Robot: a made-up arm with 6 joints.
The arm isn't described. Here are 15 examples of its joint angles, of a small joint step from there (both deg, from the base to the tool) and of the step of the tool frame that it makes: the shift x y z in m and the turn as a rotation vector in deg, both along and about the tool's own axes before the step.
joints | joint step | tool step
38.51 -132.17 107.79 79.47 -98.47 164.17 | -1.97 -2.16 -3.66 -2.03 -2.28 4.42 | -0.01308 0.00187 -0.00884 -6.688 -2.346 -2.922
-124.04 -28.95 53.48 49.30 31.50 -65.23 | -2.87 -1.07 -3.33 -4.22 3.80 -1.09 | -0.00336 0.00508 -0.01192 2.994 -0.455 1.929
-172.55 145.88 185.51 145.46 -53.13 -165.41 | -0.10 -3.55 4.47 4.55 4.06 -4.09 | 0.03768 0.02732 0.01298 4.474 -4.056 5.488
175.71 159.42 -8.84 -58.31 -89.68 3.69 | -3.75 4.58 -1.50 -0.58 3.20 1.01 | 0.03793 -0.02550 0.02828 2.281 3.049 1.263
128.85 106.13 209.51 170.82 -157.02 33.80 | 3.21 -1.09 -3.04 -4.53 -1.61 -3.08 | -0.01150 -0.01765 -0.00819 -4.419 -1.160 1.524
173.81 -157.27 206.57 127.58 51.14 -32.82 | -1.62 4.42 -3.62 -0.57 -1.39 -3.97 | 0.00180 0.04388 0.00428 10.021 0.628 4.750
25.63 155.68 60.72 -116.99 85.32 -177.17 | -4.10 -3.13 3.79 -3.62 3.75 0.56 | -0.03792 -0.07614 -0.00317 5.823 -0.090 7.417
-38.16 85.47 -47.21 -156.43 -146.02 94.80 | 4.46 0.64 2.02 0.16 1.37 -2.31 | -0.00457 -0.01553 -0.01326 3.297 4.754 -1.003
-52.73 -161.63 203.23 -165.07 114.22 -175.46 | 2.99 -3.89 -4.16 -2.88 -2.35 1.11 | -0.00808 0.01560 0.02508 -5.058 -2.923 1.464
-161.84 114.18 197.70 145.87 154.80 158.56 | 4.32 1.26 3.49 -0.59 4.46 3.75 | 0.01048 0.03433 -0.02943 -8.875 2.832 -0.537
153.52 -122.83 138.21 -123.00 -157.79 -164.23 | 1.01 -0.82 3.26 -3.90 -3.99 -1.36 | -0.00494 -0.02635 -0.03155 -2.540 -6.584 0.507
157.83 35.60 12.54 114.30 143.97 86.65 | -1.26 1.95 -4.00 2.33 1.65 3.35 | -0.01831 0.02928 0.04828 1.480 3.669 -3.292
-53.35 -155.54 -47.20 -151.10 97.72 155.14 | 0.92 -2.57 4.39 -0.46 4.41 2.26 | -0.02789 -0.02478 -0.00300 1.097 -0.631 2.376
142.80 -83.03 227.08 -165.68 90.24 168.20 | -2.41 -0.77 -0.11 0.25 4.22 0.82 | -0.00665 0.01190 0.00706 0.793 4.218 0.835
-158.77 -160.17 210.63 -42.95 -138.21 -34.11 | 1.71 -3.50 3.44 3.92 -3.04 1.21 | -0.04967 0.02712 -0.01325 -2.295 -4.620 -4.960
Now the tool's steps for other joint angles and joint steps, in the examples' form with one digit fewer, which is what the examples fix.
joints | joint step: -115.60 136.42 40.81 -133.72 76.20 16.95 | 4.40 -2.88 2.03 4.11 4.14 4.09
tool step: -0.0357 0.0173 0.0081 -2.06 -3.95 8.27
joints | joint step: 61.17 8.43 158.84 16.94 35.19 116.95 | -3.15 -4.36 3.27 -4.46 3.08 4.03
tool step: 0.0662 -0.0282 -0.0167 -1.06 6.46 -9.20
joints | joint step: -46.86 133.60 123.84 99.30 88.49 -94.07 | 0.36 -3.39 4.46 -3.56 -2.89 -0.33
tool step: -0.0176 0.0132 0.0800 -7.31 -4.17 -3.26
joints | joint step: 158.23 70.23 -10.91 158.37 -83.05 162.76 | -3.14 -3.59 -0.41 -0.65 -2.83 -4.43
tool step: 0.0306 -0.0112 0.0442 5.44 -6.87 -1.45
